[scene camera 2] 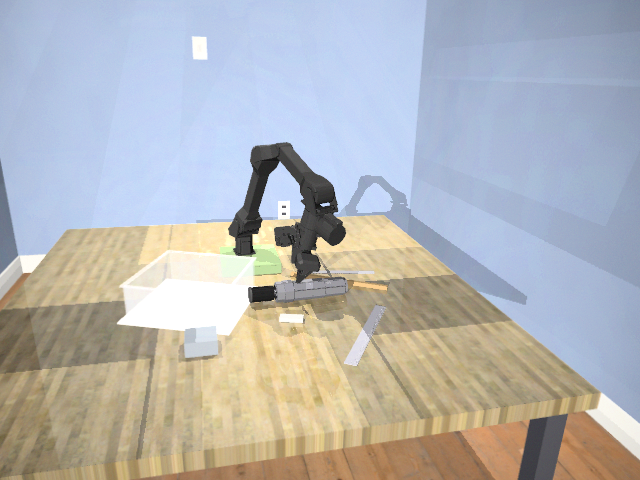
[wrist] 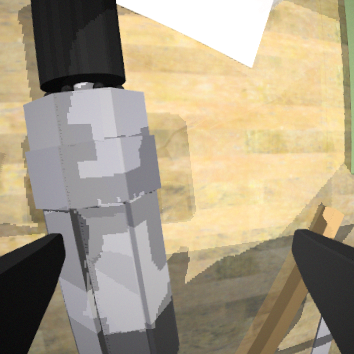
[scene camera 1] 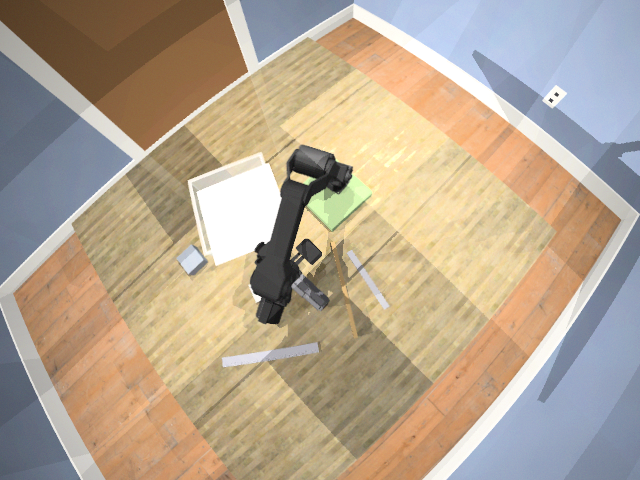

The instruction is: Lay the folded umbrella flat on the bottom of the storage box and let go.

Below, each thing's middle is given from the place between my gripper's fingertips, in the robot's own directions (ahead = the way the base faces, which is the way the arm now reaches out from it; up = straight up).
Right now my hand is 30 mm past the storage box [scene camera 2: 189, 289], 270 mm to the left of it and 20 mm above it. The rest, counted from my hand: pale strip [scene camera 1: 311, 348] 250 mm ahead, 110 mm to the left, 70 mm below.
